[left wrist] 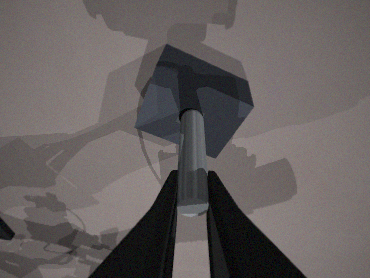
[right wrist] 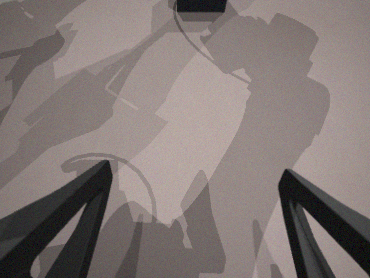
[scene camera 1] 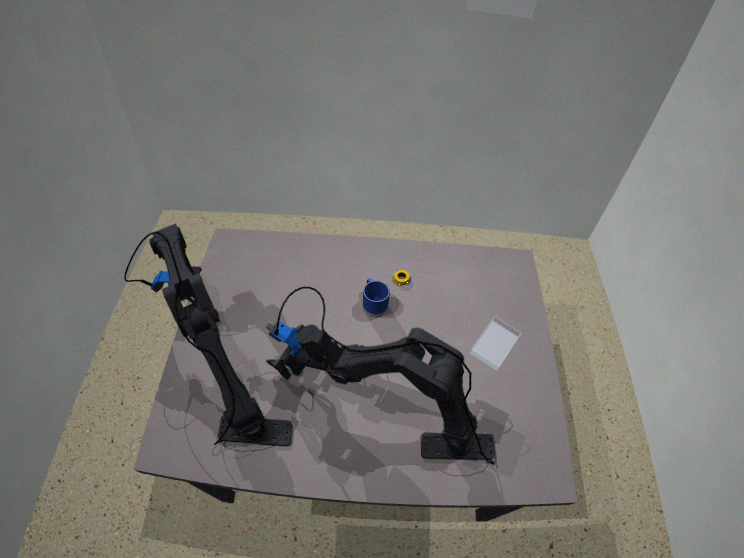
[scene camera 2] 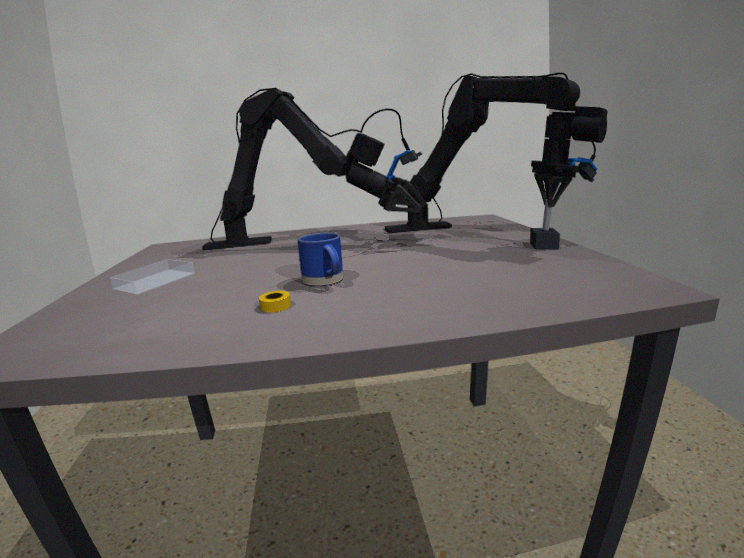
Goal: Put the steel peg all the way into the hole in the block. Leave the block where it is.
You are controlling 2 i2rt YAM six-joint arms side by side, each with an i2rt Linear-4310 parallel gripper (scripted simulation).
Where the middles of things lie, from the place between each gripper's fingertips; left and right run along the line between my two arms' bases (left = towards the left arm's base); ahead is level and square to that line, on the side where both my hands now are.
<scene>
Now: left hand (scene camera 2: 549, 206) 3 cm above the steel peg (left wrist: 192, 197). From my left hand the other things lie so: blue mug (scene camera 2: 317, 269): 54 cm to the right, 10 cm ahead, 7 cm below; dark block (left wrist: 181, 82): 8 cm below, 1 cm to the right, 1 cm behind; clear tray (scene camera 2: 138, 281): 92 cm to the right, 10 cm below, 1 cm behind.
My right hand is 13 cm short of the steel peg, 28 cm to the right of it and 2 cm above it. From my right hand the other things lie so: blue mug (23 cm ahead, 25 cm to the right, 6 cm below); then dark block (12 cm ahead, 28 cm to the left, 7 cm below); then clear tray (11 cm ahead, 63 cm to the right, 9 cm below).
</scene>
